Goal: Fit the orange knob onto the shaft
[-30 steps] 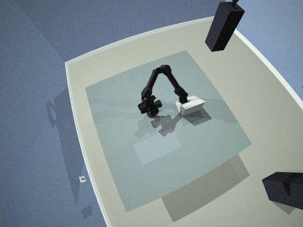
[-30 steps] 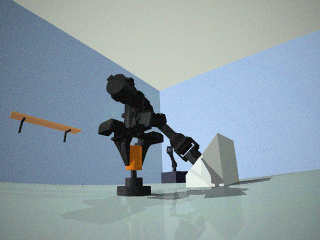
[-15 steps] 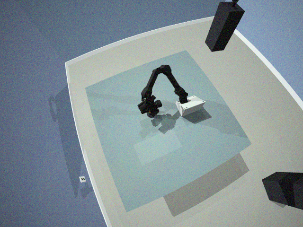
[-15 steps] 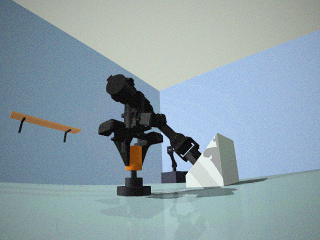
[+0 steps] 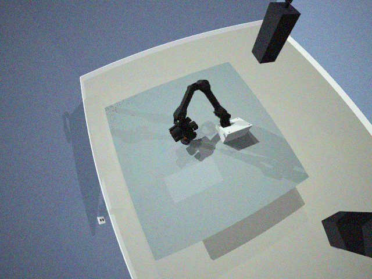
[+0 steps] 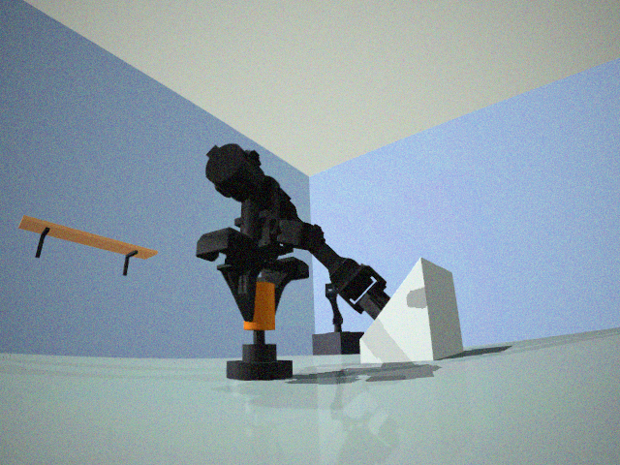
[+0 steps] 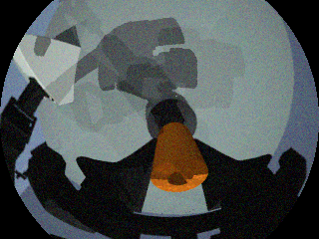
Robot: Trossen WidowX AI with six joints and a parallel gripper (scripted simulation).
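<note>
Right now the orange knob is 20 mm above my gripper tip. Round my gripper tip: round dark pedestal 40 mm below.
</note>
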